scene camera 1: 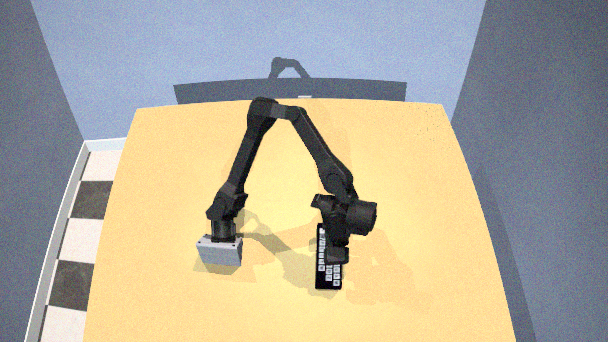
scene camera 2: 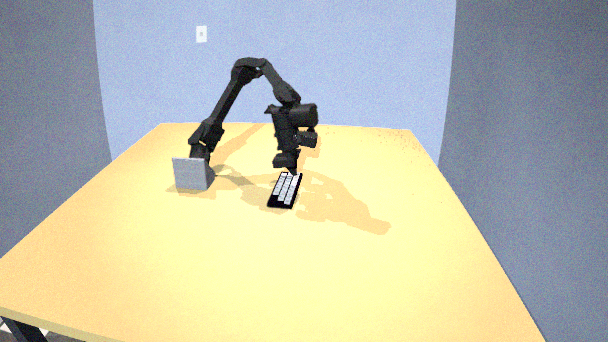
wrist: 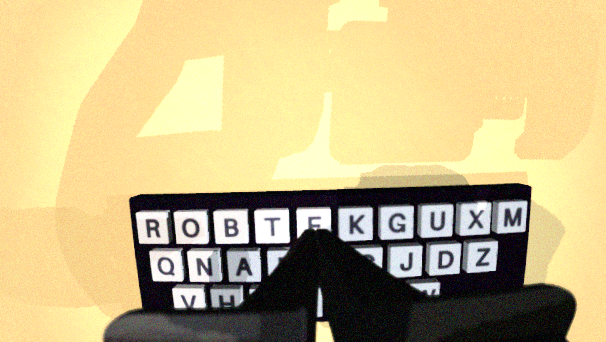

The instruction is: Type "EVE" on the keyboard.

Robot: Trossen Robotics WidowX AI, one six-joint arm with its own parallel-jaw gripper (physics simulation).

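Places are measured from the arm's base along level axes (x back, y up, z left), in metres.
Pixels of known places: gripper, fingertip midpoint: (scene camera 1: 339, 245) (scene camera 2: 294, 175) (wrist: 315, 239); arm's base at its link origin: (scene camera 1: 222, 239) (scene camera 2: 197, 165).
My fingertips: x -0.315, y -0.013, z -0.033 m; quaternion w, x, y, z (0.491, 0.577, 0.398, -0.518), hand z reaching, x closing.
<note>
For each thing: its top centre in the pictures, then the offset to it from my fingertips. Level surfaces: height alone.
- black keyboard at its top centre: (wrist: 335, 265) (scene camera 1: 329, 253) (scene camera 2: 286, 185) dx +0.026, dy -0.031, dz -0.007 m
- E key at its top centre: (wrist: 313, 226) dx +0.004, dy -0.031, dz +0.000 m
- T key at its top centre: (wrist: 271, 226) dx +0.001, dy -0.031, dz +0.021 m
- K key at its top centre: (wrist: 355, 224) dx +0.007, dy -0.031, dz -0.020 m
- V key at its top centre: (wrist: 188, 303) dx +0.035, dy -0.031, dz +0.073 m
- yellow table at its surface level: dy -0.047 m
The black keyboard (scene camera 1: 322, 283) (scene camera 2: 276, 201) (wrist: 330, 194) with white letter keys lies on the table. In the wrist view the E key (wrist: 314, 215) is in the top row, between the T key (wrist: 271, 225) and the K key (wrist: 356, 223). My gripper (scene camera 2: 294, 173) (wrist: 315, 239) is shut, with nothing between its fingers. Its tips overlap the lower part of the E key in the wrist view and appear slightly above it. The V key (wrist: 188, 297) is at the left of the bottom row, with its lower edge cut off by the gripper. Several middle keys are hidden behind the fingers.
The arm's grey base block (scene camera 1: 219, 251) (scene camera 2: 190, 174) stands on the yellow table (scene camera 1: 165, 305) (scene camera 2: 240, 280), left of the keyboard in both scene views. The arm's shadow falls across the table beside the keyboard. A white wall plate (scene camera 2: 201, 34) is on the back wall.
</note>
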